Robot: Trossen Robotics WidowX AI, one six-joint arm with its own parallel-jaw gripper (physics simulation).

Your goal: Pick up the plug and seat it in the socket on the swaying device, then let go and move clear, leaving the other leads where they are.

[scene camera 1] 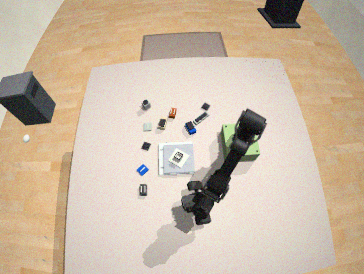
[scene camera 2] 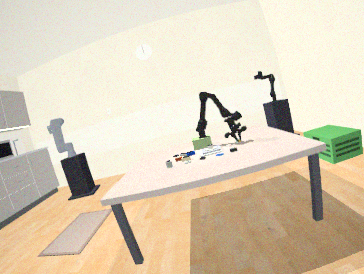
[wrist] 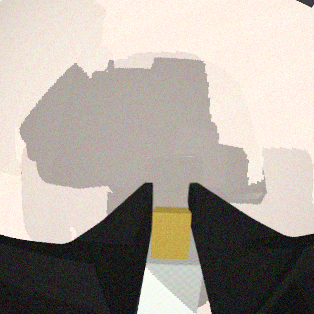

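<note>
The plug, with a yellow tip (wrist: pixel 171 233) and a pale whitish body (wrist: pixel 167 290), lies between the fingers in the wrist view. My gripper (wrist: pixel 170 190) (scene camera 1: pixel 189 204) (scene camera 2: pixel 239 141) is shut on it, low over the table, with black fingers against both sides of the yellow part. In scene camera 1 the arm hides the plug. The device is a grey-blue plate (scene camera 1: pixel 186 169) on a white base, left of the gripper and farther up the view. A tilted white tile (scene camera 1: pixel 173 160) with a dark socket (scene camera 1: pixel 178 156) sits on it. The gripper is apart from the device.
A green block (scene camera 1: pixel 250 153) is at the arm's base. Around the device are a blue-black piece (scene camera 1: pixel 190 128), an orange one (scene camera 1: pixel 173 112), a grey cylinder (scene camera 1: pixel 145 104), a flat blue piece (scene camera 1: pixel 143 170) and a dark piece (scene camera 1: pixel 143 190).
</note>
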